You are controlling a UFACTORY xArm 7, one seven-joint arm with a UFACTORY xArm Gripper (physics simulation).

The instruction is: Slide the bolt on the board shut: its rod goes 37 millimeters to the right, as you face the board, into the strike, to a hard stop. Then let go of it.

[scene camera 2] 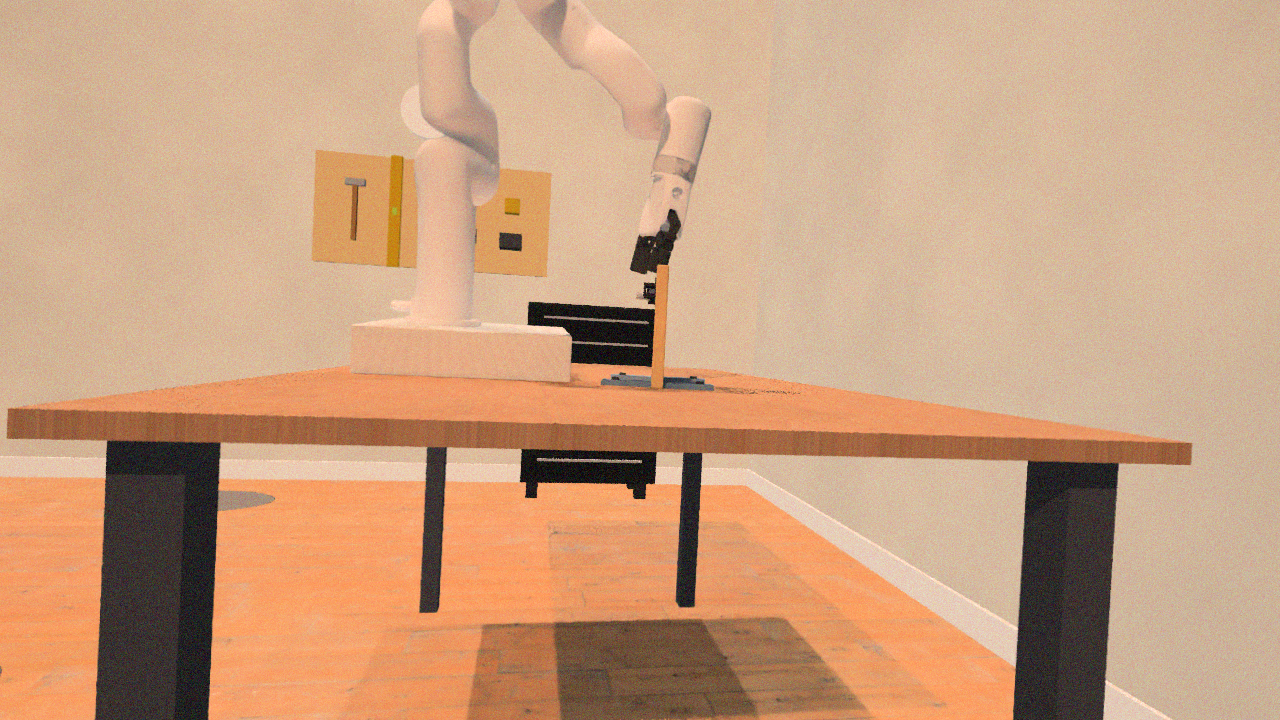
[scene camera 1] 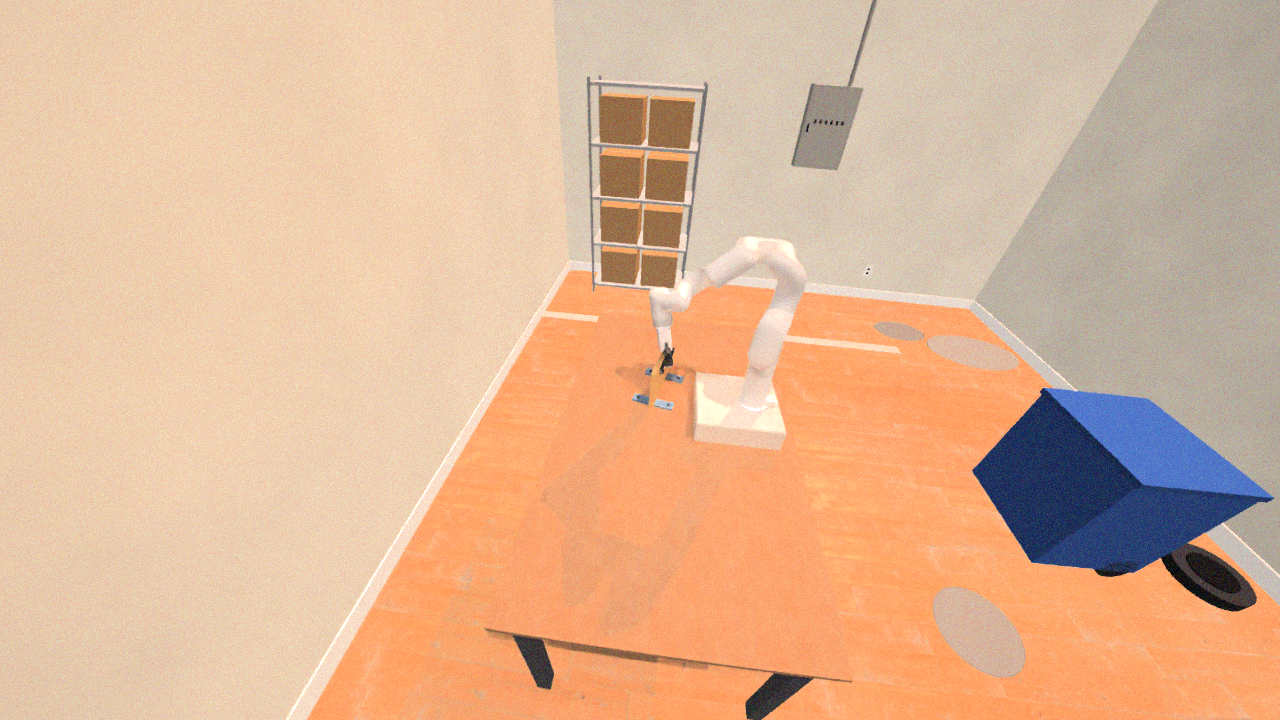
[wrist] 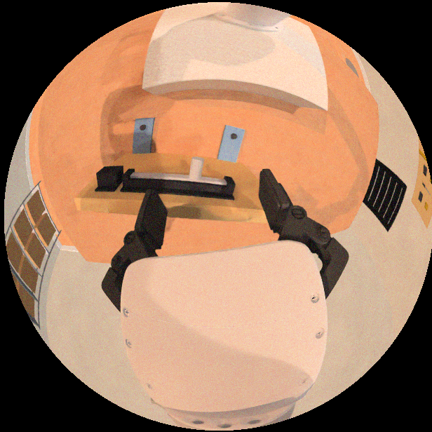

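Pixels of known places: gripper, between the fingertips: [scene camera 2: 646, 272] [scene camera 1: 667, 359]; arm's base, origin of its link: [scene camera 2: 443, 324] [scene camera 1: 751, 402].
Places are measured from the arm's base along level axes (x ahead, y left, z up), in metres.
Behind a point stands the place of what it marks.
Observation:
The wooden board [scene camera 1: 656, 385] {x 0.375, y 0.026, z 0.020 m} [scene camera 2: 660, 331] {x 0.362, y -0.202, z 0.002 m} [wrist: 245, 200] stands upright on the table. In the wrist view its bolt has a pale rod [wrist: 162, 178] in a black housing [wrist: 175, 188], with a light knob [wrist: 196, 169] standing out right of the housing's middle. The black strike block [wrist: 110, 178] is at the left, with a narrow gap to the housing; no rod shows in that gap. My gripper [scene camera 1: 666, 358] {x 0.348, y -0.041, z 0.106 m} [scene camera 2: 650, 257] {x 0.348, y -0.041, z 0.106 m} [wrist: 208, 189] is open and empty near the board's top edge, above the bolt. In the wrist view its fingers appear either side of the knob, apart from it.
Blue feet plates [scene camera 1: 664, 404] {x 0.335, y 0.025, z -0.075 m} [scene camera 2: 619, 381] {x 0.307, y -0.176, z -0.076 m} [wrist: 231, 143] lie at the board's base. The white robot base [scene camera 1: 738, 429] {x 0.048, y 0.161, z 0.003 m} [scene camera 2: 460, 351] {x 0.065, y -0.160, z -0.043 m} [wrist: 235, 75] stands on the table [scene camera 1: 680, 537] {x 0.195, y 0.562, z -0.083 m} [scene camera 2: 590, 436] {x 0.270, y -0.654, z -0.092 m}, on the bolt side of the board.

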